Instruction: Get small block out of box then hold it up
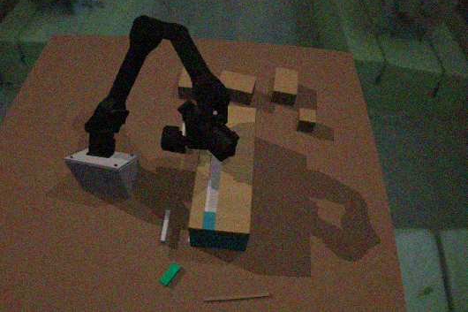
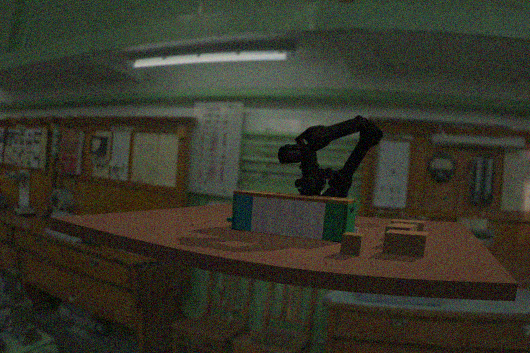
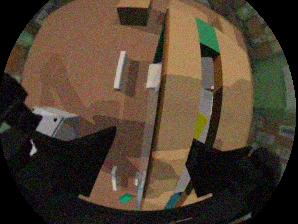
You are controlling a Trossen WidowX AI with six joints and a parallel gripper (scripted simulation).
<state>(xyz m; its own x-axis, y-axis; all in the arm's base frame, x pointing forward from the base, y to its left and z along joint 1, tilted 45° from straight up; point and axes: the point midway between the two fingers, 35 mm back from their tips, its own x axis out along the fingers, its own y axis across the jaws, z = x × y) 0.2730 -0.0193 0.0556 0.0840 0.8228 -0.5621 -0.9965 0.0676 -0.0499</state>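
The yellow block lies 6 cm ahead of my gripper tip and 2 cm to the left of it. The rest, counted from my gripper tip: thin stick 36 cm to the right, 12 cm ahead, 8 cm below; then green tile 32 cm to the right, 8 cm below, 5 cm behind; then long box 4 cm to the right, 3 cm below, 3 cm ahead.
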